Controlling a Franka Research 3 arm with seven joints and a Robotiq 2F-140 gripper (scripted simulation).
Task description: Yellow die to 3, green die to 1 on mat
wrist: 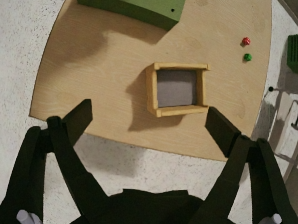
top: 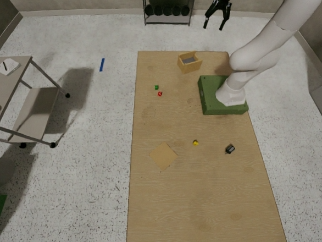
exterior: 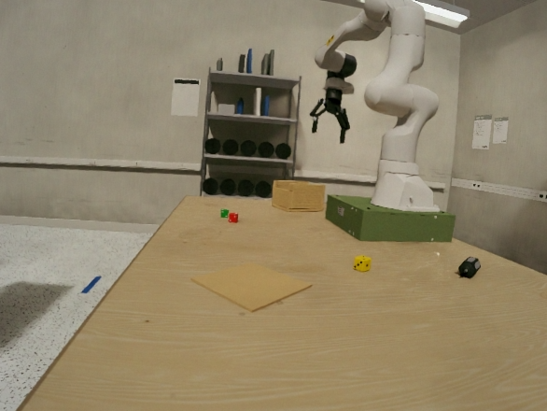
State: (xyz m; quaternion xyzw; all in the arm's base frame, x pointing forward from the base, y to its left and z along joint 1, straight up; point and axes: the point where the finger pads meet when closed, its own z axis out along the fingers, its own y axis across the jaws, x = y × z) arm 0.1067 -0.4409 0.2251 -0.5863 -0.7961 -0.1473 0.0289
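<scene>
My hand is 410 mm short of the green die, 330 mm to the right of it and 300 mm above it. Also, from my hand: wooden box: 260 mm below, 130 mm ahead, 70 mm to the left; then red die: 390 mm to the left, 380 mm ahead, 300 mm below; then yellow die: 790 mm to the left, 300 mm below, 130 mm ahead.
</scene>
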